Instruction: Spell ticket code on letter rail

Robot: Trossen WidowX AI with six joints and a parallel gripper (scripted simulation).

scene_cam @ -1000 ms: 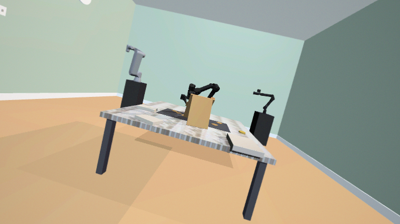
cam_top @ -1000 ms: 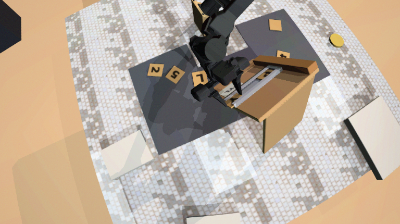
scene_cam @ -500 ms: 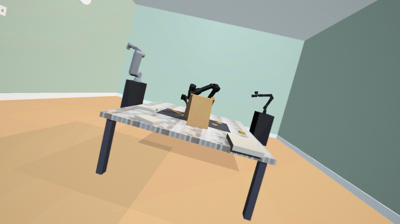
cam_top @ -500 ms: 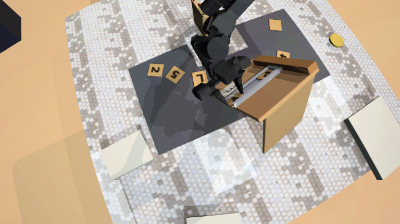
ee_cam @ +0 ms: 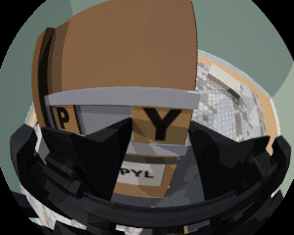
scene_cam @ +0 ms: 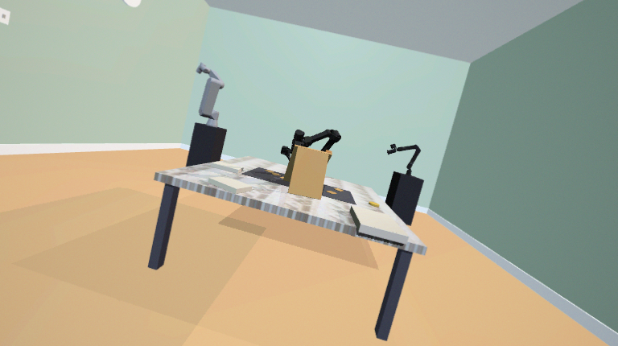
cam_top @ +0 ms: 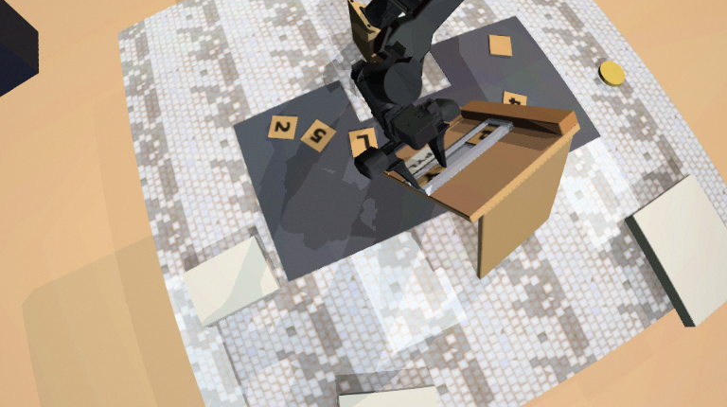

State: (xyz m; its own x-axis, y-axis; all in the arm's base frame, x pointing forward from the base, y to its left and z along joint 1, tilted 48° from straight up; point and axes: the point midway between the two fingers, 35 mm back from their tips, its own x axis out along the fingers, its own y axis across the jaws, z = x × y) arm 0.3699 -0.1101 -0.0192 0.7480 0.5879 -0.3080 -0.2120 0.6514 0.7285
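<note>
Right now my gripper tip is 30 mm past the P tile and 120 mm to the right of it. From my gripper tip the other things lie so: white ticket 60 mm behind, 20 mm to the left, 70 mm below; then L tile 180 mm behind, 50 mm to the right, 160 mm below; then Y tile right at my gripper tip.
</note>
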